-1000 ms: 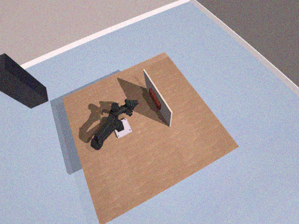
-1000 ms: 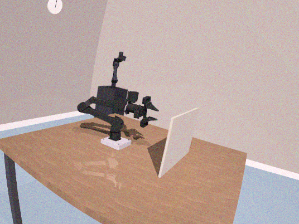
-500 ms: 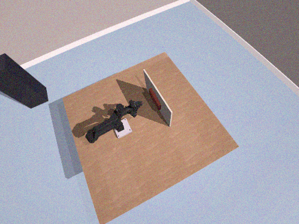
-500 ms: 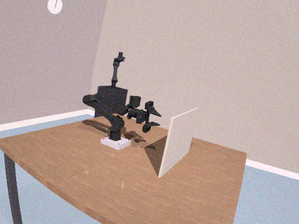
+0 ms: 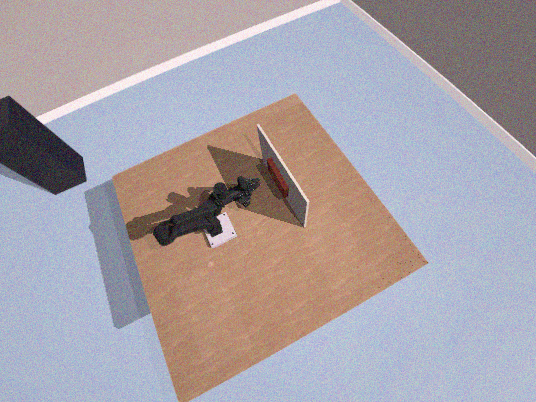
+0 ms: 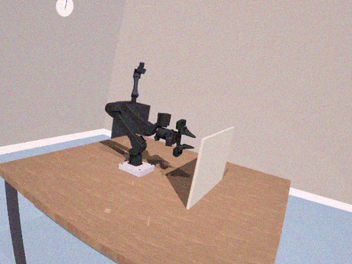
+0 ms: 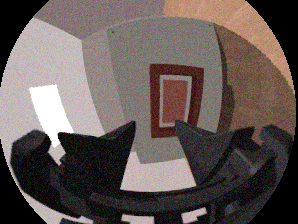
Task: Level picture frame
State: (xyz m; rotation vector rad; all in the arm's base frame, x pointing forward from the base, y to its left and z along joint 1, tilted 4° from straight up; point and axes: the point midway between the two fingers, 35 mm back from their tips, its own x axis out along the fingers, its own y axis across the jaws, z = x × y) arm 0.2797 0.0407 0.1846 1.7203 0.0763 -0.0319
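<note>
The picture frame is 100 mm ahead of my gripper tip, 60 mm below it and 10 mm to the left of it. From my gripper tip the other things lie so: white wall panel: 110 mm ahead, 70 mm below, 10 mm to the left.
</note>
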